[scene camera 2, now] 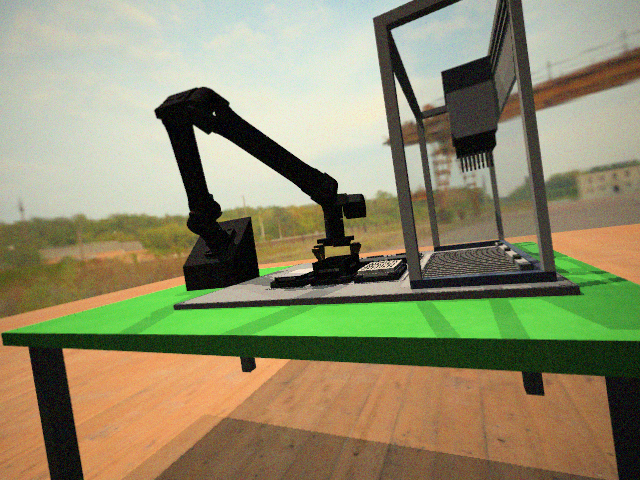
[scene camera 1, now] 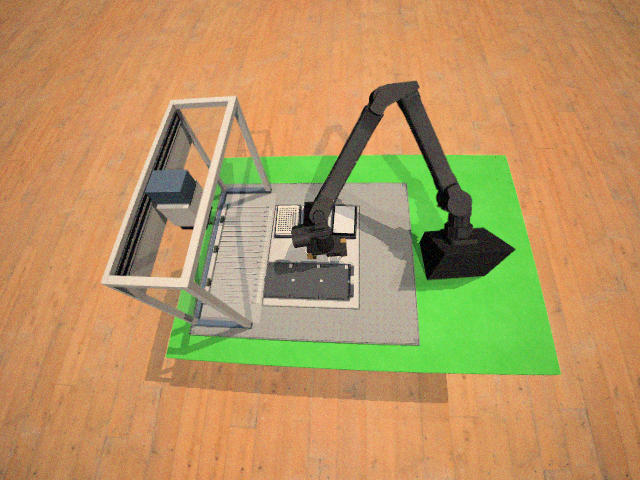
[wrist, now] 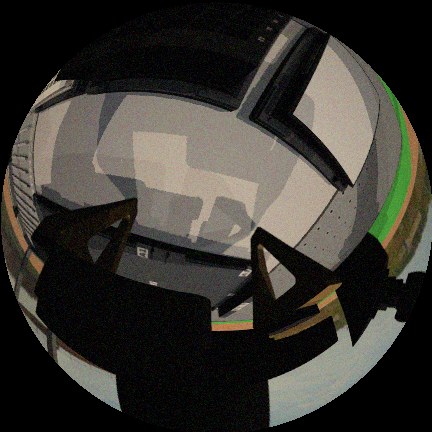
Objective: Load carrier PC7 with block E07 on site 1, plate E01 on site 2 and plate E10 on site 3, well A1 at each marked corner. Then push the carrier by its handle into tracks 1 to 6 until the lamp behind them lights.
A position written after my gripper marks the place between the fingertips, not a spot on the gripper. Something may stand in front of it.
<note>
I see my gripper (scene camera 2: 338, 269), a dark carrier (scene camera 1: 334, 281) and a grey frame (scene camera 2: 517, 21).
My gripper is seen too in the wrist view (wrist: 196, 219).
</note>
